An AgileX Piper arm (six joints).
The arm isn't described. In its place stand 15 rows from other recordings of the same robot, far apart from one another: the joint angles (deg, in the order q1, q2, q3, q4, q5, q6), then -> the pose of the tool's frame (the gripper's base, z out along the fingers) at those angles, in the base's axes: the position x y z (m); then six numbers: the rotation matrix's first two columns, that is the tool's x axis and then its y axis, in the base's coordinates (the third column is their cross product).
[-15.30 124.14 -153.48 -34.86 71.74 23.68] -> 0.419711, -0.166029, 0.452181, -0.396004, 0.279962, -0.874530, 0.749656, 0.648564, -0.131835
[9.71 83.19 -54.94 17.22 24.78 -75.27] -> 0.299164, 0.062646, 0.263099, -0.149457, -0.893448, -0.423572, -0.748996, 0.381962, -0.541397
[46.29 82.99 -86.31 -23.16 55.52 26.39] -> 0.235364, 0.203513, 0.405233, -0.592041, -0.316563, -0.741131, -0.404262, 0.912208, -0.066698
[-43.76 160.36 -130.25 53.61 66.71 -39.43] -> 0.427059, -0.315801, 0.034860, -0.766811, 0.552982, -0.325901, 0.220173, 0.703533, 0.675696
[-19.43 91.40 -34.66 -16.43 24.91 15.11] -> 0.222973, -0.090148, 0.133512, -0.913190, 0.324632, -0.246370, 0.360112, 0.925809, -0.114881
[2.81 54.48 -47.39 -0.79 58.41 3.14] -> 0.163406, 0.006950, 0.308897, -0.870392, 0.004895, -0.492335, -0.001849, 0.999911, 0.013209
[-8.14 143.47 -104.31 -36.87 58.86 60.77] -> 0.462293, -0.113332, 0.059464, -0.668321, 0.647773, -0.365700, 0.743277, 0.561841, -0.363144
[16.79 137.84 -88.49 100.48 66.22 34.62] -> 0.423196, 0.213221, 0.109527, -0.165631, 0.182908, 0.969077, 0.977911, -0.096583, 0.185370
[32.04 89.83 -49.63 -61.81 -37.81 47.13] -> 0.253038, 0.216367, 0.259013, -0.083207, -0.202514, -0.975738, -0.911811, 0.410543, -0.007453
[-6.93 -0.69 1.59 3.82 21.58 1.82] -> 0.052369, -0.004119, 0.170788, -0.287089, 0.129193, -0.949152, 0.124845, 0.987458, 0.096645
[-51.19 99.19 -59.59 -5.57 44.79 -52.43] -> 0.195095, -0.252491, 0.182109, -0.994940, -0.088684, -0.047223, -0.078060, 0.978204, -0.192415
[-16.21 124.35 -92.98 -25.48 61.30 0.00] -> 0.405995, -0.153789, 0.158701, -0.997201, 0.074759, 0.001255, 0.068501, 0.920195, -0.385420
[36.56 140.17 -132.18 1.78 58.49 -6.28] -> 0.429585, 0.321573, 0.203163, -0.646168, -0.595215, -0.477688, -0.668770, 0.743163, -0.021362
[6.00 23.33 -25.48 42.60 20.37 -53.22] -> 0.086863, 0.030688, 0.310783, -0.065552, -0.217683, -0.973816, -0.356065, 0.916771, -0.180963
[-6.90 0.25 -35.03 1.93 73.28 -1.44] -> -0.027180, 0.006246, 0.289979, -0.549238, 0.050923, -0.834113, 0.084902, 0.996377, 0.004924
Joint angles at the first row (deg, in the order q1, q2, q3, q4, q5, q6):
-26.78, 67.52, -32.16, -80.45, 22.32, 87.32
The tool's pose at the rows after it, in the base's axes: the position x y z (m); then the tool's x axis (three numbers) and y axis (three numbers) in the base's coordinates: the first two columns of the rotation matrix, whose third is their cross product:
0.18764, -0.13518, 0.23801, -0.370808, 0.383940, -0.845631, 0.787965, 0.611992, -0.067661
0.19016, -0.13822, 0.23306, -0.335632, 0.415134, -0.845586, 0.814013, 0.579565, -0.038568
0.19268, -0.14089, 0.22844, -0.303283, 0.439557, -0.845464, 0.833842, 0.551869, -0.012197
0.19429, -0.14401, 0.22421, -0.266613, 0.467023, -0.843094, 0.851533, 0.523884, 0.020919
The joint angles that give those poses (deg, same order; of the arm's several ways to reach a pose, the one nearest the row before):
-26.82, 69.24, -32.16, -82.81, 23.48, 93.17
-26.84, 70.89, -32.16, -85.55, 24.39, 99.01
-26.88, 72.43, -32.16, -88.21, 25.07, 104.37
-27.33, 73.74, -32.16, -90.34, 25.18, 109.23

